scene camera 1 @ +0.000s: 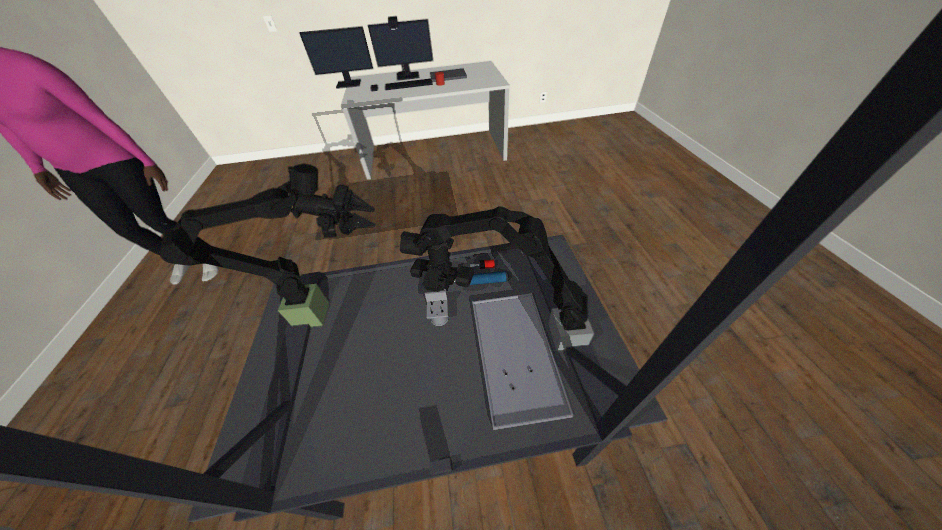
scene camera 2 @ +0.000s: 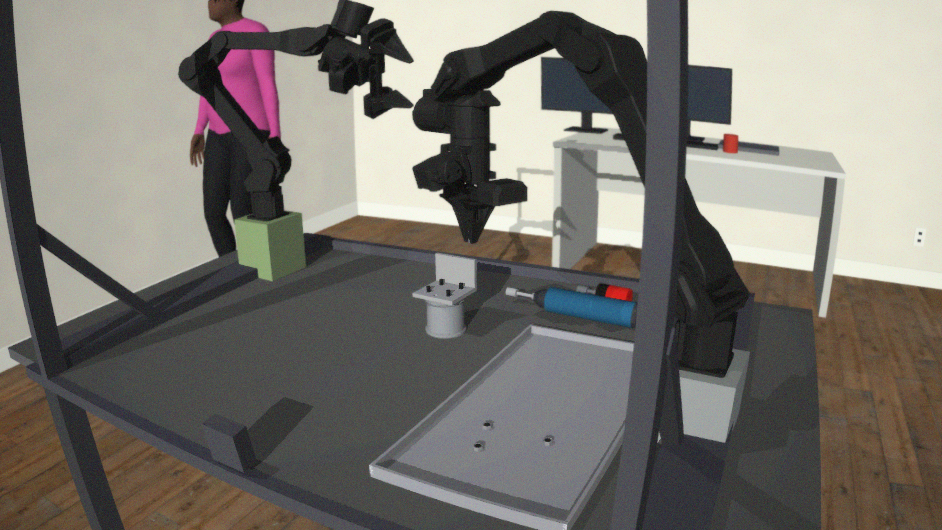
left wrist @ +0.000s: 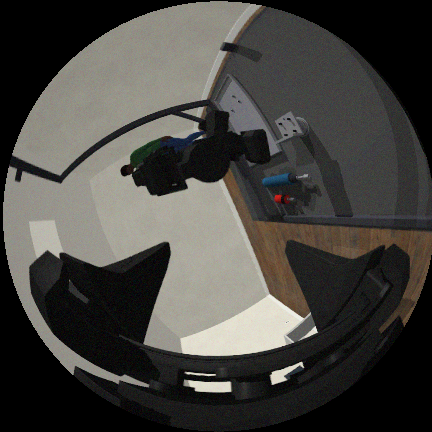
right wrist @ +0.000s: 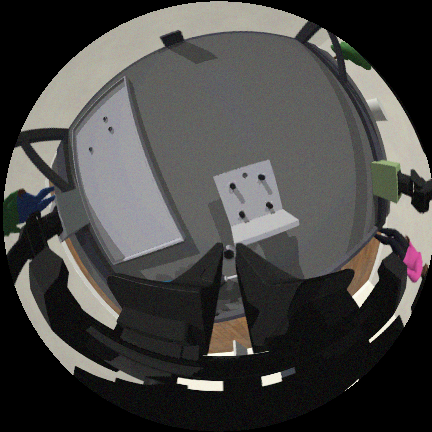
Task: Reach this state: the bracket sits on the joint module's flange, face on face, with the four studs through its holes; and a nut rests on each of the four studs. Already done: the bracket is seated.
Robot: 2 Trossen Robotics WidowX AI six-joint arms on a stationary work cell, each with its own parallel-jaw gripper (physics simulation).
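Frame: origin at the left arm's base, x back, y up, z left, level; centimetres.
Seen in the pictures: left gripper, fingertip midpoint: [scene camera 1: 374, 218] [scene camera 2: 412, 84] [left wrist: 229, 248]; right gripper, fingertip midpoint: [scene camera 1: 445, 289] [scene camera 2: 470, 242] [right wrist: 228, 248]; left arm's base at its link origin: [scene camera 1: 297, 296] [scene camera 2: 267, 216] [right wrist: 399, 181]; right arm's base at its link origin: [scene camera 1: 572, 320] [scene camera 2: 703, 361] [right wrist: 56, 220].
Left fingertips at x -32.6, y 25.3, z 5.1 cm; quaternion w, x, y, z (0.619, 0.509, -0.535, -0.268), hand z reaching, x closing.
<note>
Pixels of each thing's top centre, then the offset from my left fingertips to it.
- grey joint module at its top centre: [right wrist: 252, 196] [scene camera 2: 444, 284] [left wrist: 285, 126] [scene camera 1: 436, 306] dy -29.3, dx -13.9, dz -12.9 cm
- small dark nut at its top centre: [right wrist: 228, 254] dy -22.0, dx -17.7, dz -11.3 cm
- tray at its top centre: [scene camera 2: 544, 401] [right wrist: 99, 164] [scene camera 1: 515, 350] [left wrist: 239, 117] dy -35.1, dx -37.7, dz -29.0 cm
- blue tool at its top centre: [scene camera 2: 573, 291] [left wrist: 279, 181] [scene camera 1: 477, 275] dy -32.6, dx -29.0, dz +1.7 cm
- red tool at its top centre: [scene camera 2: 604, 284] [left wrist: 282, 200] [scene camera 1: 482, 261] dy -33.3, dx -31.8, dz +9.1 cm
- dark block at its top centre: [scene camera 2: 224, 423] [scene camera 1: 439, 464] [left wrist: 222, 45] dy -31.0, dx -13.5, dz -57.7 cm
The white L-shaped bracket [scene camera 1: 436, 297] [scene camera 2: 455, 267] [right wrist: 252, 194] sits flat on the grey joint module [scene camera 1: 439, 321] [scene camera 2: 445, 320], its upright plate at the back. Four dark studs stand through its holes, with no nuts visible on them. My right gripper [scene camera 2: 470, 241] [right wrist: 228, 248] points down, shut on a small dark nut [right wrist: 229, 253], above and slightly behind the upright plate, apart from it. Three nuts, one [scene camera 1: 505, 372] [scene camera 2: 487, 425] [right wrist: 110, 129] among them, lie in the tray [scene camera 1: 513, 329] [scene camera 2: 540, 375] [right wrist: 125, 200]. My left gripper [scene camera 1: 373, 216] [scene camera 2: 412, 83] [left wrist: 229, 248] is open and empty, raised beyond the table's back edge.
A blue tool [scene camera 1: 488, 278] [scene camera 2: 588, 307] [left wrist: 278, 179] and a red tool [scene camera 1: 488, 264] [scene camera 2: 617, 292] [left wrist: 281, 199] lie behind the tray. A dark block [scene camera 2: 229, 441] stands at the front edge. Frame posts [scene camera 2: 664, 197] rise at the table's sides.
</note>
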